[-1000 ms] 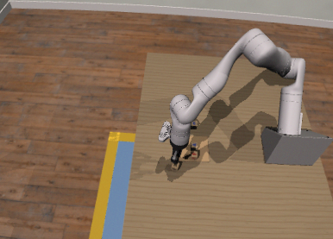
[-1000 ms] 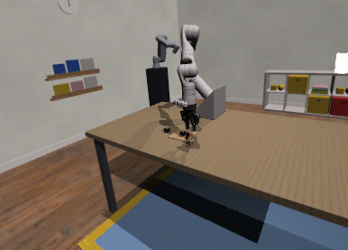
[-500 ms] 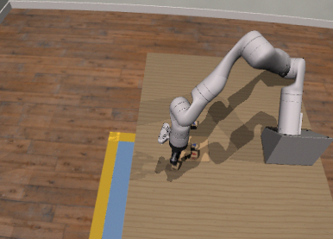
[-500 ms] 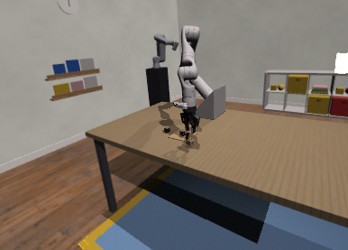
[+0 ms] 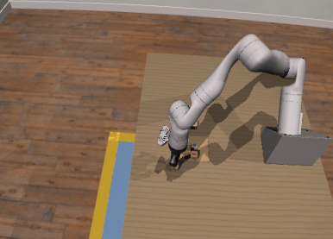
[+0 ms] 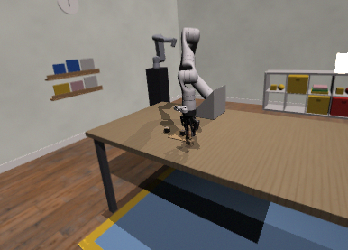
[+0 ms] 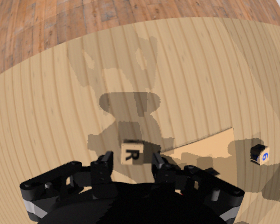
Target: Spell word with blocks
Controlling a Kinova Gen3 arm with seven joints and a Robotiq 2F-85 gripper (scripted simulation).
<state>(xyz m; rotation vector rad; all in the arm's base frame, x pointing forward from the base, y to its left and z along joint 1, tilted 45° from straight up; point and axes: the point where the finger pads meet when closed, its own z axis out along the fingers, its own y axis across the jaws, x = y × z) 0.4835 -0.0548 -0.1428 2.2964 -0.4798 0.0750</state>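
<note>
My gripper is now 60 mm above the R block. From my hand the other things lie so: tan mat 100 mm to the right, 100 mm behind, 70 mm below.
</note>
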